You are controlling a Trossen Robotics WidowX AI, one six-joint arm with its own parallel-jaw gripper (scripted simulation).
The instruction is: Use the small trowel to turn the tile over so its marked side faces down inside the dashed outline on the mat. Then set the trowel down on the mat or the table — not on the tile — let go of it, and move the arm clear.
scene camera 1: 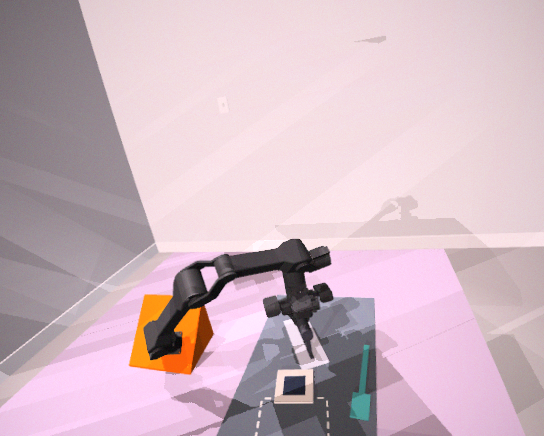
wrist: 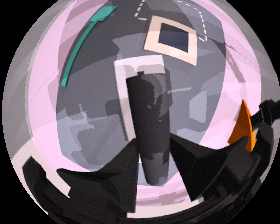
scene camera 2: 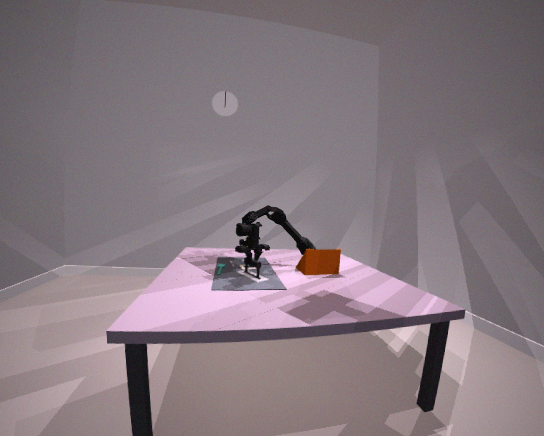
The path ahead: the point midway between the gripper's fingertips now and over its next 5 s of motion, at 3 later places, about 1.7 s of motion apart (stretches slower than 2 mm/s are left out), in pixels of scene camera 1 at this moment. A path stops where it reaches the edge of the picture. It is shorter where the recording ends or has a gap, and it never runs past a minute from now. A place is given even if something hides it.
My gripper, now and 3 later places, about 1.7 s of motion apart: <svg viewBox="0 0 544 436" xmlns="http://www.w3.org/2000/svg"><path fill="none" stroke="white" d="M301 323L303 308L301 314L304 326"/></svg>
